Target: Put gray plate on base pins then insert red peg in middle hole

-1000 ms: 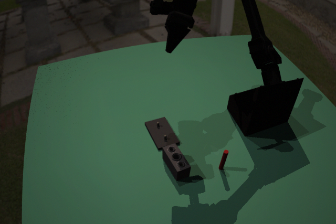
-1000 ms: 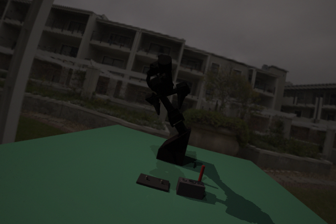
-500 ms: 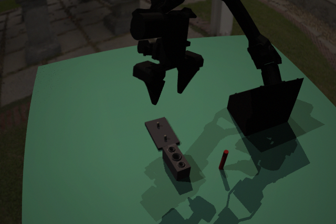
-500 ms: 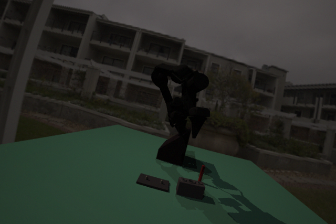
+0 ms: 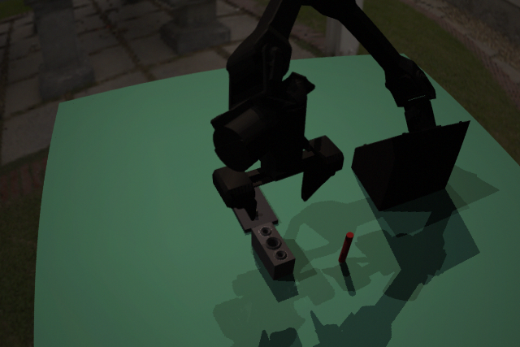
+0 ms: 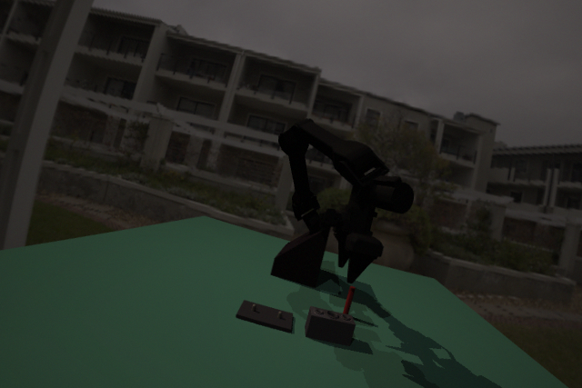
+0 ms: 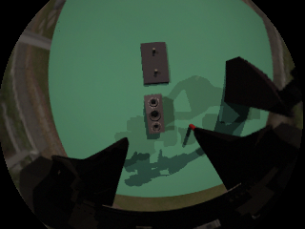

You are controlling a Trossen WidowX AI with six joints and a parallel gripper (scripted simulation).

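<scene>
The gray plate lies 10 cm below my gripper tip. Also, from my gripper tip: red peg 11 cm behind, 10 cm below, 6 cm to the left.
</scene>
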